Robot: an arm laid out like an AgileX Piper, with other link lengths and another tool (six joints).
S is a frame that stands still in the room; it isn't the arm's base.
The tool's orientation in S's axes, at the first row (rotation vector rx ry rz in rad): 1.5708, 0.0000, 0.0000
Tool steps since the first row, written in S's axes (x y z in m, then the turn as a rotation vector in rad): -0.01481, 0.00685, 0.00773, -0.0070, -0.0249, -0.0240; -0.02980, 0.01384, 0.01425, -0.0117, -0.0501, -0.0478; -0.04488, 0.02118, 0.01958, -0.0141, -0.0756, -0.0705; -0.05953, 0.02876, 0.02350, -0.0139, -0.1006, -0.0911; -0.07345, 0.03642, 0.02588, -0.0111, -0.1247, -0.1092; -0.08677, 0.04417, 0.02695, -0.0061, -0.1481, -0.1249; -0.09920, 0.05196, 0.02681, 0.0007, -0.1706, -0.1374; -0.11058, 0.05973, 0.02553, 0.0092, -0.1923, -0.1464; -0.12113, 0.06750, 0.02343, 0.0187, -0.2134, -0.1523
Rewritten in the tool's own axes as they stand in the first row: -0.01481, 0.00773, -0.00685, -0.0070, -0.0240, 0.0249; -0.02980, 0.01425, -0.01384, -0.0117, -0.0478, 0.0501; -0.04488, 0.01958, -0.02118, -0.0141, -0.0705, 0.0756; -0.05953, 0.02350, -0.02876, -0.0139, -0.0911, 0.1006; -0.07345, 0.02588, -0.03642, -0.0111, -0.1092, 0.1247; -0.08677, 0.02695, -0.04417, -0.0061, -0.1249, 0.1481; -0.09920, 0.02681, -0.05196, 0.0007, -0.1374, 0.1706; -0.11058, 0.02553, -0.05973, 0.0092, -0.1464, 0.1923; -0.12113, 0.02343, -0.06750, 0.0187, -0.1523, 0.2134
